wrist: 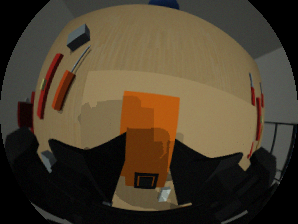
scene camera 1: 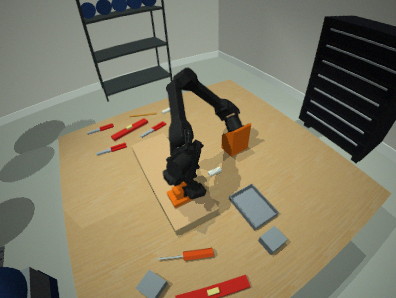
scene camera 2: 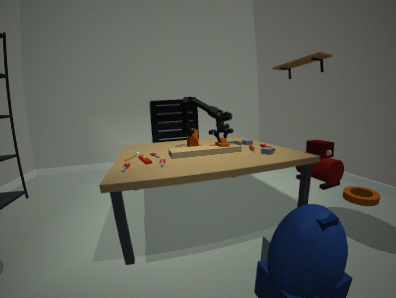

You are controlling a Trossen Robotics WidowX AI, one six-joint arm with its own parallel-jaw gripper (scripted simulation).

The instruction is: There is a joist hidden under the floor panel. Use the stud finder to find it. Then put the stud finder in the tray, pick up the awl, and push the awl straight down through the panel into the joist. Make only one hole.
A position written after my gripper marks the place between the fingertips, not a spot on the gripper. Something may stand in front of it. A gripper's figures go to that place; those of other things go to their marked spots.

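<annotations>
Here is my gripper (wrist: pixel 148 136), 0.10 m from the lens, and I also see an orange stud finder (wrist: pixel 150 120), which is 0.07 m from the lens.
</annotations>
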